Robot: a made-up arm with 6 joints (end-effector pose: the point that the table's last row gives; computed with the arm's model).
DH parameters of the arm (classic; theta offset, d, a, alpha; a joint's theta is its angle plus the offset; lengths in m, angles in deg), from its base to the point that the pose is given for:
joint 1: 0 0.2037 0 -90
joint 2: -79.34 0 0.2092 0
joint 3: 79.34 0 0.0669 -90
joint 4: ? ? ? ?
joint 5: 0 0 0.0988 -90
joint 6: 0 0.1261 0 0
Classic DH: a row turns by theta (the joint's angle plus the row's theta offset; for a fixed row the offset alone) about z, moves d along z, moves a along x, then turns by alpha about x.
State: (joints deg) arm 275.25 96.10 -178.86 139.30 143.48 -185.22
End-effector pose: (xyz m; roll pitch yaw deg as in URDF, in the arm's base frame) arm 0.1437 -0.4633 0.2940 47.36 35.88 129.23
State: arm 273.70 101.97 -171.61 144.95 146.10 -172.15
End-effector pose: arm 0.1190 -0.4838 0.2172 39.64 21.43 132.56
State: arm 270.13 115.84 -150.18 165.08 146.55 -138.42
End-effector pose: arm 0.0402 -0.4827 -0.0023 6.25 -5.55 143.81
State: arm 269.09 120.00 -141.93 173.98 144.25 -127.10
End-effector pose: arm 0.0089 -0.4566 -0.0833 -9.84 -10.16 148.18
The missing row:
joint 4: 0 0.2956 0 90
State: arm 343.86 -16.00 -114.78 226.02 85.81 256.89
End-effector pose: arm 0.1574 -0.1343 0.7884 39.61 42.05 -84.08
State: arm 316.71 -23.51 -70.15 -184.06 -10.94 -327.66
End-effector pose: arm 0.2538 -0.2508 0.3796 105.05 60.90 59.15
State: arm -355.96 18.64 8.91 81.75 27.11 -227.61
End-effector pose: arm -0.0417 -0.0332 -0.0483 177.48 -40.56 144.08
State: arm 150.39 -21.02 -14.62 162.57 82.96 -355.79
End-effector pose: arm -0.3147 0.1399 0.1788 -13.66 62.27 154.51
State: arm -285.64 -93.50 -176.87 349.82 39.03 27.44
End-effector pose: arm -0.1783 -0.6385 0.1626 17.80 49.78 -74.73
